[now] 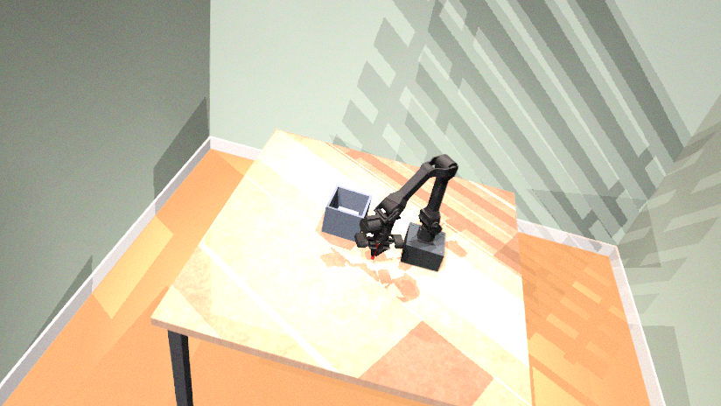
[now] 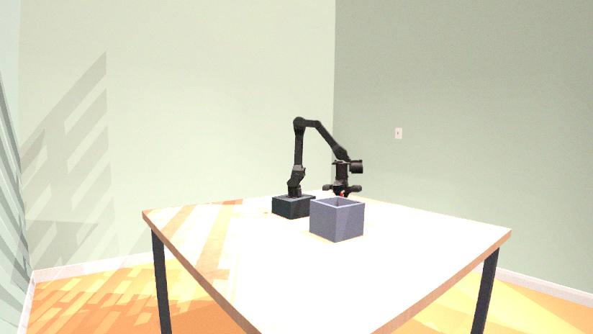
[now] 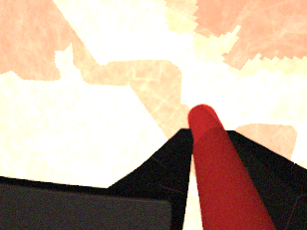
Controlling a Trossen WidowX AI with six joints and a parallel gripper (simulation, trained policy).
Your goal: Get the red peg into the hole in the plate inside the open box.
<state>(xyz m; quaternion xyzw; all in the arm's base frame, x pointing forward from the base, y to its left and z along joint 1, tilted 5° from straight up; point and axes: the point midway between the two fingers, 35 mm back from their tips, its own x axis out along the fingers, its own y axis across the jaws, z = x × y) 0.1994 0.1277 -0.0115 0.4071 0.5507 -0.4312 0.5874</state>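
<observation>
Now: the plate 210 mm to the right of my gripper tip, 130 mm ahead of it and 20 mm below it. Round my gripper tip: red peg (20 mm above).
</observation>
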